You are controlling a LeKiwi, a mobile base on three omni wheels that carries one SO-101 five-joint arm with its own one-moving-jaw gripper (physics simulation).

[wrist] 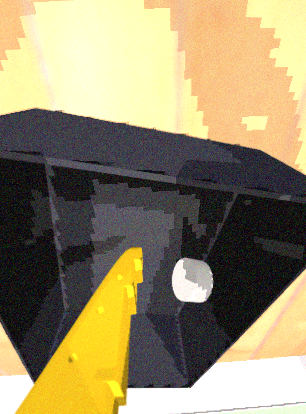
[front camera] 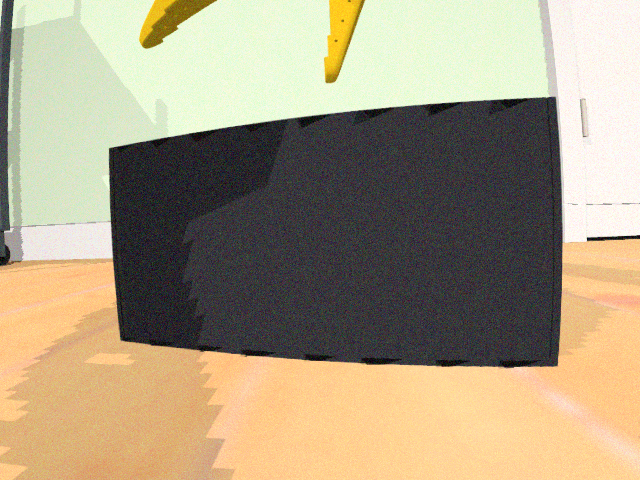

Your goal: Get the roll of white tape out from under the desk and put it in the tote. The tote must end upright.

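Observation:
The black tote stands upright on the floor, its broad side facing the front camera. The roll of white tape shows inside the tote's opening in the wrist view, right of the jaw and apart from it. Whether it rests on the tote's bottom is hard to tell. My gripper is open and empty, with its jaws wide apart above the tote's rim. In the wrist view one notched yellow jaw shows over the tote's inside. The desk does not show in either view.
A pale green wall with a white baseboard stands behind the tote. A dark upright post with a caster is at the far left. A white door is at the right. Shadows lie across the wooden floor.

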